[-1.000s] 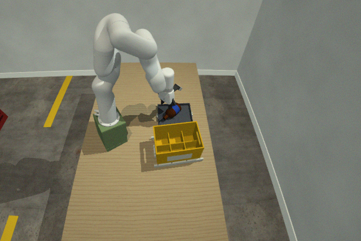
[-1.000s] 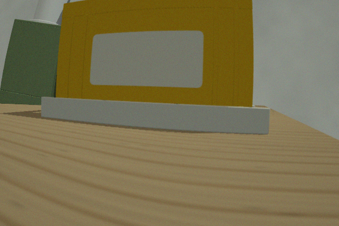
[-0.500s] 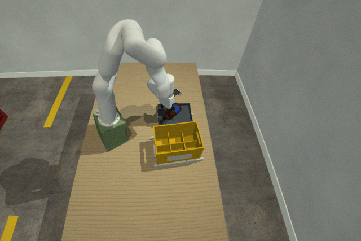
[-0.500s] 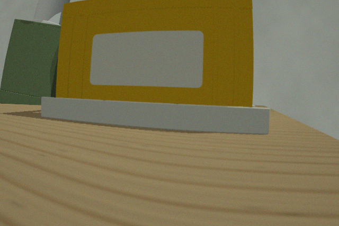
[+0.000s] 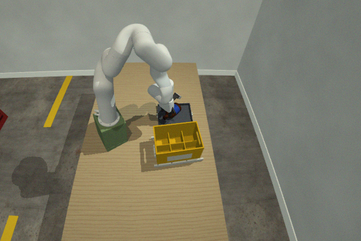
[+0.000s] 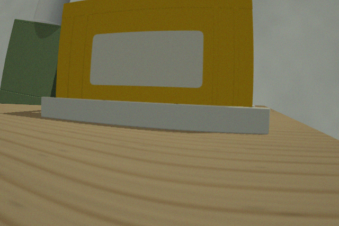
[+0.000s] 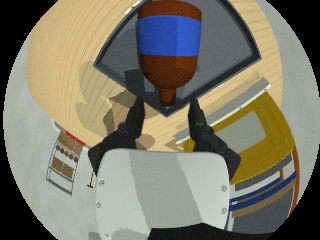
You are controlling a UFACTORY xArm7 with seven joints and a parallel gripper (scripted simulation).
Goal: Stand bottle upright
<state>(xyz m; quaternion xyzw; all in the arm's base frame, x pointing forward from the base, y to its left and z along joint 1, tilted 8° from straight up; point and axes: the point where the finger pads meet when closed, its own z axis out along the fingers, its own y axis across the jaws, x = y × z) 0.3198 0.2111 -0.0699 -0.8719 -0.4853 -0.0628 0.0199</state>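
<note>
The bottle is 30 mm ahead of my hand, 40 mm to the left of it and 60 mm below it. Also, from my hand: dark grey tray (50 mm ahead, 50 mm to the left, 80 mm below); then crate (110 mm ahead, 220 mm to the right, 10 mm below).
</note>
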